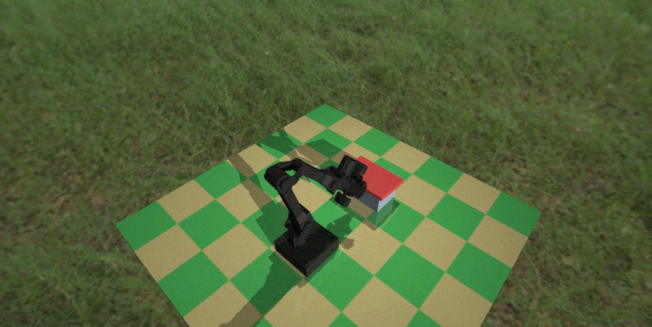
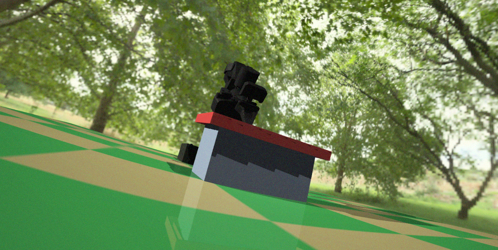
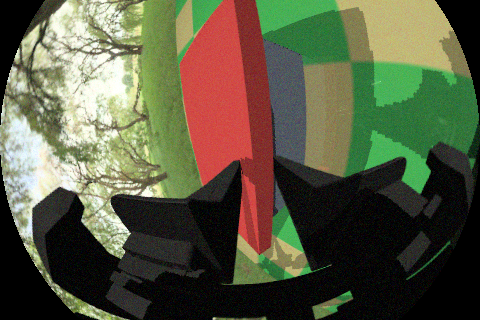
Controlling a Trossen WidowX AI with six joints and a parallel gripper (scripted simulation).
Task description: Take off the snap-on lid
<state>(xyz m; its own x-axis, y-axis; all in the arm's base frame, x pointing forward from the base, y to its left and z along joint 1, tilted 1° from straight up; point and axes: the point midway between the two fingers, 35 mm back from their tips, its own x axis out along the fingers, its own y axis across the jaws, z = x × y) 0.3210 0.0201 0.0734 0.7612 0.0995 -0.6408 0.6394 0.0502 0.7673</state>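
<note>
Now: the red lid 8 cm ahead of my gripper tip and 1 cm to the left of it. Also, from my gripper tip: grey-blue storage box (7 cm ahead, 1 cm to the left, 6 cm below).
</note>
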